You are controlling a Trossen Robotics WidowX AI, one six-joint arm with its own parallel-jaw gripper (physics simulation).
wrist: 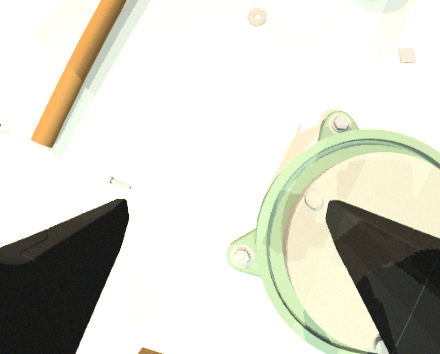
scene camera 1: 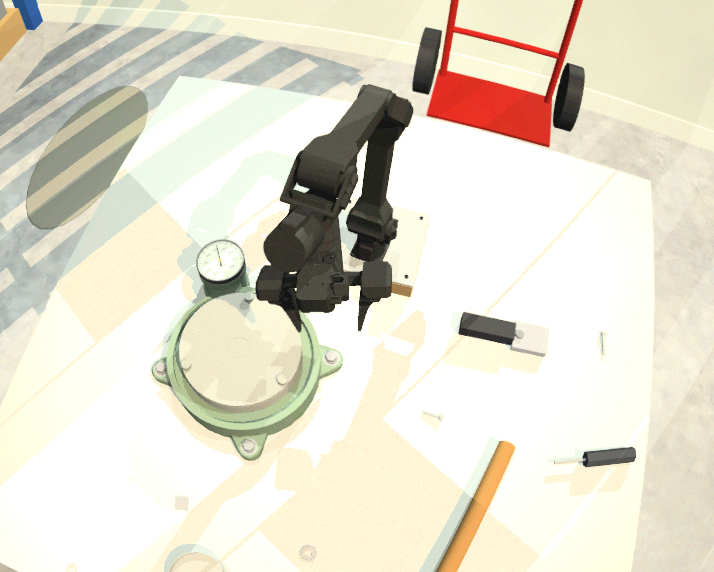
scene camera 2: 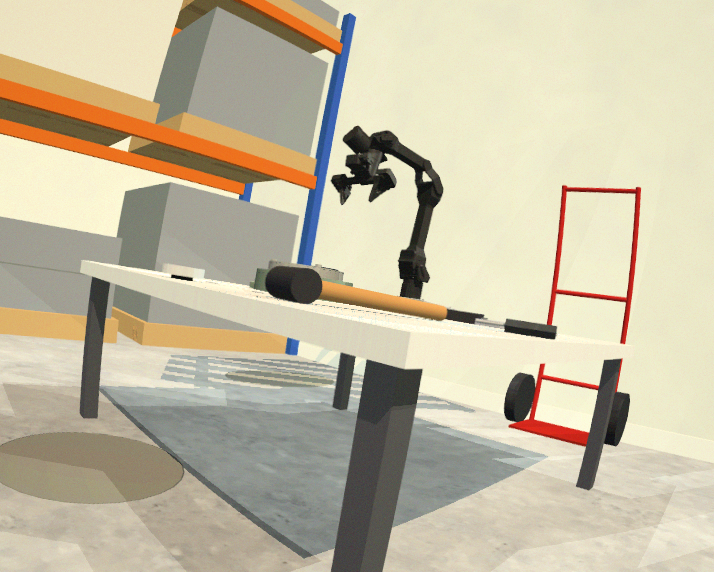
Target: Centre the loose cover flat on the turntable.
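Where they show: gripper, fingertip midpoint: [wrist: 228, 209] [scene camera 1: 329, 330] [scene camera 2: 355, 202]; arm's base at its link origin: [scene camera 1: 370, 248].
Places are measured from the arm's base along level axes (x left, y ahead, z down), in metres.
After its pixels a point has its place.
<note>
A round beige disc [scene camera 1: 240, 351] @(x -0.129, y 0.321, z -0.047 m) [wrist: 400, 175] @(x -0.124, y 0.401, z -0.048 m), apparently the cover, lies inside the green round base [scene camera 1: 238, 424] @(x -0.083, y 0.442, z -0.020 m) [wrist: 265, 250] @(x -0.010, y 0.267, z -0.020 m), apparently the turntable. The disc looks flat, with bolt heads on its top. In scene camera 1 the green rim shows wider at its lower right than at its left. I cannot tell whether it is exactly centred. My gripper [scene camera 1: 329, 330] @(x 0.037, y 0.309, z -0.235 m) [scene camera 2: 357, 202] @(x 0.037, y 0.309, z -0.235 m) [wrist: 228, 209] @(x 0.037, y 0.309, z -0.235 m) is open and empty, high above the table. In the wrist view one finger overlaps the disc and the other is over the table left of the base. Part of the disc is hidden behind the finger.
A dial gauge [scene camera 1: 220, 260] @(x -0.243, y 0.171, z -0.062 m) stands behind the base. A mallet [scene camera 1: 476, 506] @(x 0.357, y 0.429, z 0.003 m) [scene camera 2: 293, 284] @(x 0.388, y 0.696, z 0.010 m) [wrist: 80, 70] @(x 0.349, y 0.425, z 0.009 m), a scraper [scene camera 1: 487, 327] @(x 0.272, y 0.077, z 0.011 m), a screwdriver [scene camera 1: 609, 457] @(x 0.587, y 0.259, z 0.012 m), screws, a washer [scene camera 1: 307, 552] @(x 0.106, y 0.603, z 0.038 m) [wrist: 257, 17] @(x 0.113, y 0.611, z 0.040 m) and a small square [scene camera 1: 181, 502] @(x -0.134, y 0.613, z 0.038 m) [wrist: 407, 55] @(x -0.133, y 0.613, z 0.038 m) lie around. A pale round object [scene camera 2: 183, 271] @(x 0.009, y 0.754, z 0.021 m) is at the left.
</note>
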